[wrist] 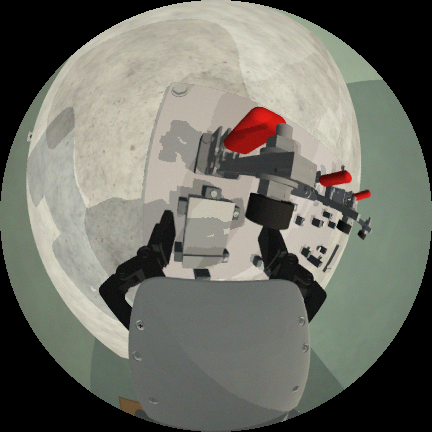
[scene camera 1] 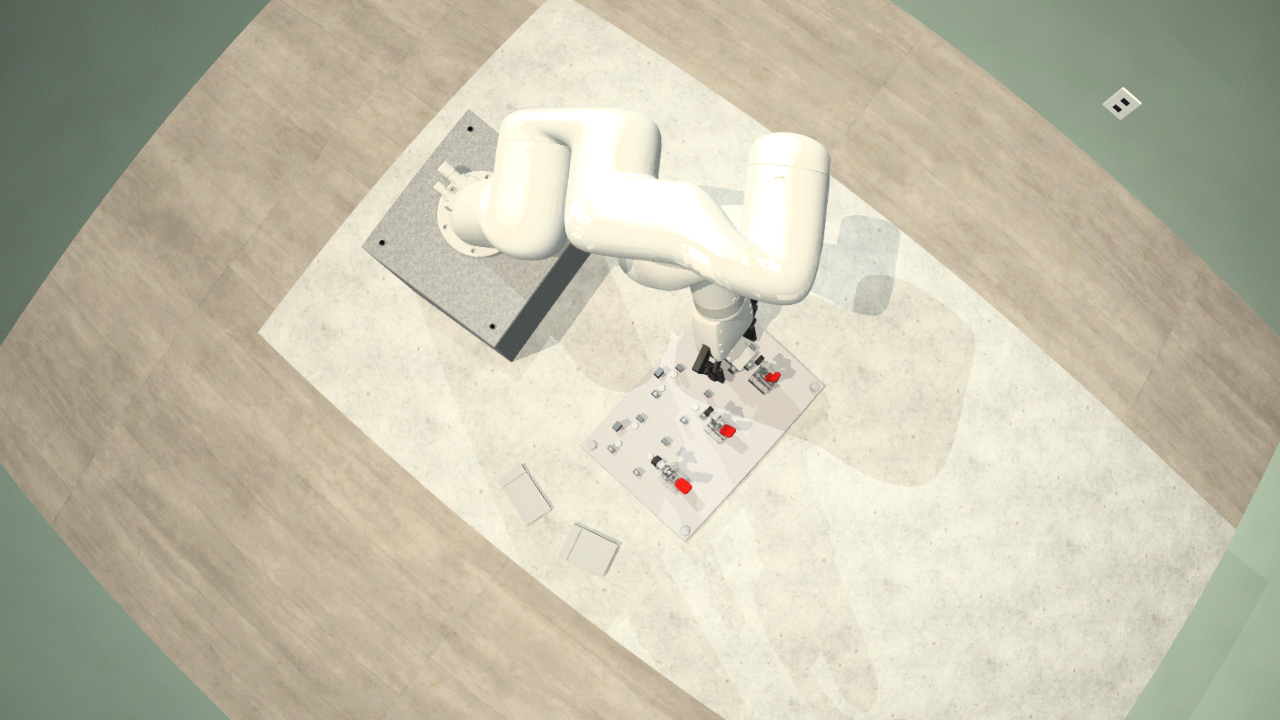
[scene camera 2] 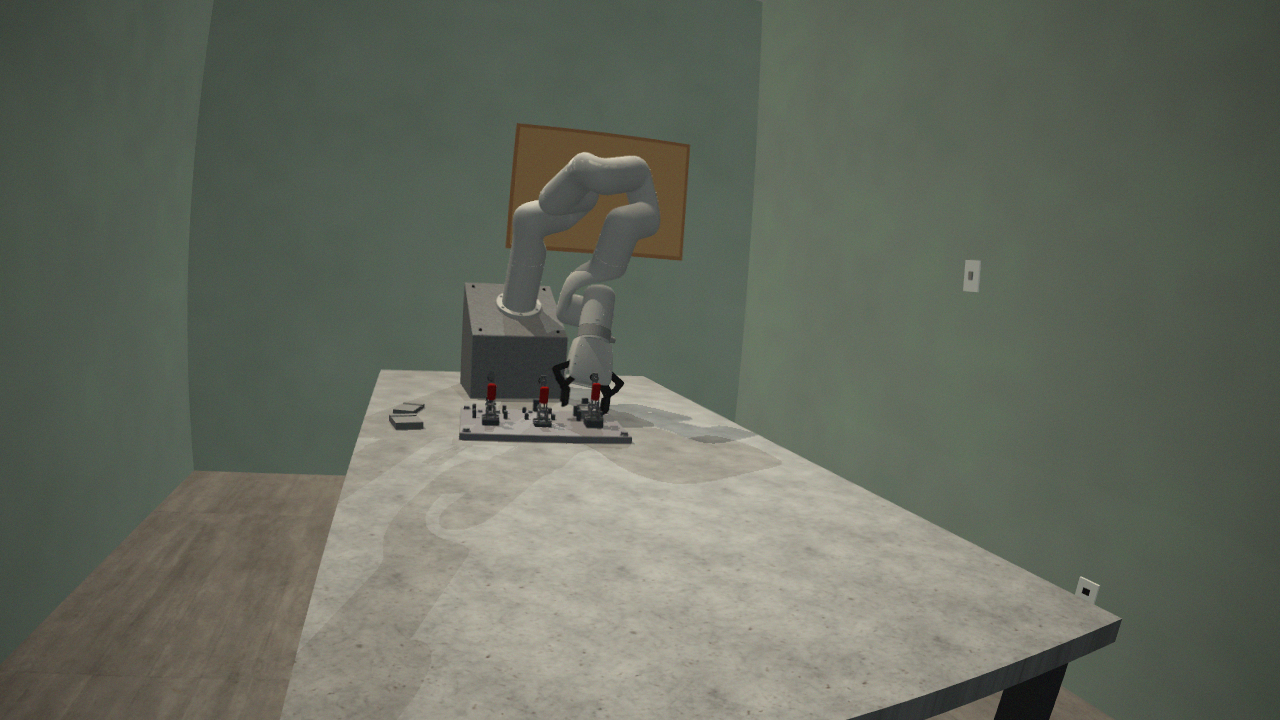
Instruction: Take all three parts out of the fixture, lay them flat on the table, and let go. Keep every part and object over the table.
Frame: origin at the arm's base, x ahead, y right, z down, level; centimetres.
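Seen in the pictures: gripper, fingertip midpoint: (wrist: 218, 224) (scene camera 1: 732, 357) (scene camera 2: 583, 410); arm's base, link origin: (scene camera 2: 518, 305).
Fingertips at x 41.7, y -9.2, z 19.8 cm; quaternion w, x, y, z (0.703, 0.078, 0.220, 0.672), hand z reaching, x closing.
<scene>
Offsets run from my fingertips to a thing's top centre. "spot": to the spot under its first point.
The fixture {dx +2.2, dy +10.1, dz +2.1 cm} (scene camera 1: 769, 420) (scene camera 2: 537, 437) (wrist: 200, 107) is a pale plate with small blocks and three red-handled clamps. One pale, flat part {dx -1.1, dy -1.2, dz -0.5 cm} (scene camera 1: 744, 358) (wrist: 207, 230) sits among the small blocks at its end nearest the arm. My gripper (scene camera 1: 733, 356) (scene camera 2: 585, 407) (wrist: 218, 224) is open above this part, one finger to each side of it in the wrist view; contact with it does not show. A second part {dx -13.3, dy +38.8, dz +2.6 cm} (scene camera 1: 526, 495) (scene camera 2: 409, 408) and a third part {dx +0.7, dy +39.4, dz +2.1 cm} (scene camera 1: 592, 548) (scene camera 2: 405, 421) lie on the table beside the fixture, apart from each other.
The nearest clamp {spot: dx +6.3, dy +0.0, dz -5.0 cm} (scene camera 1: 767, 377) (scene camera 2: 594, 402) (wrist: 260, 162) stands close to the gripper, its black pad (wrist: 270, 210) by the right finger. The middle clamp {spot: dx +5.4, dy +10.7, dz -3.3 cm} (scene camera 1: 721, 428) (scene camera 2: 543, 407) and far clamp {spot: dx +4.3, dy +21.0, dz -2.1 cm} (scene camera 1: 675, 476) (scene camera 2: 490, 407) stand along the plate. The grey robot base (scene camera 1: 429, 241) (scene camera 2: 514, 362) is behind.
</scene>
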